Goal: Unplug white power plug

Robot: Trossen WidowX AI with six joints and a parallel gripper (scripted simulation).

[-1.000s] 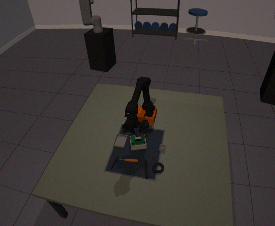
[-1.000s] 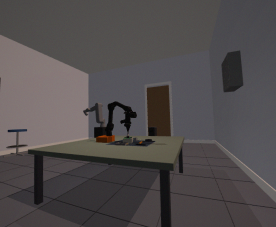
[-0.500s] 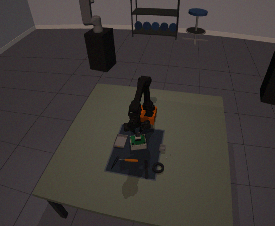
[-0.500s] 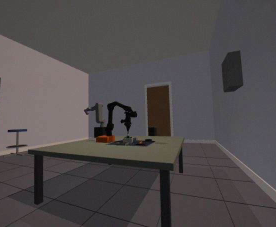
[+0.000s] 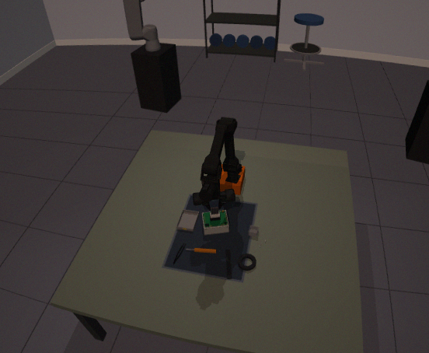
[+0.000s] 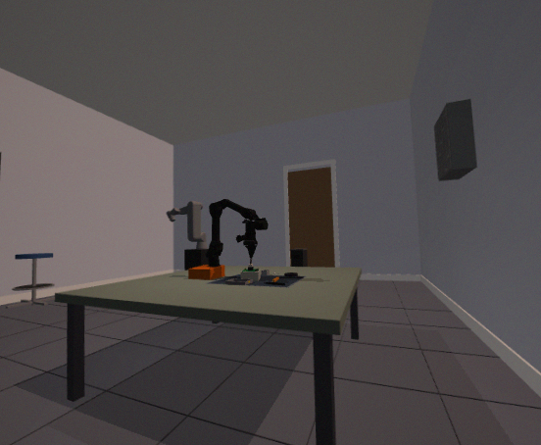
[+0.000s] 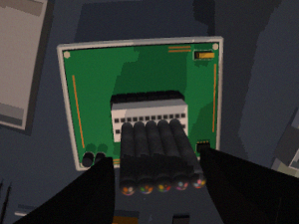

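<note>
The white power plug lies 4 cm below my gripper tip. Round my gripper tip: grey tray: 14 cm to the right, 12 cm below, 2 cm ahead; then dark mat: 12 cm below, 4 cm ahead, 1 cm to the left; then black bar: 18 cm ahead, 14 cm to the left, 12 cm below.
</note>
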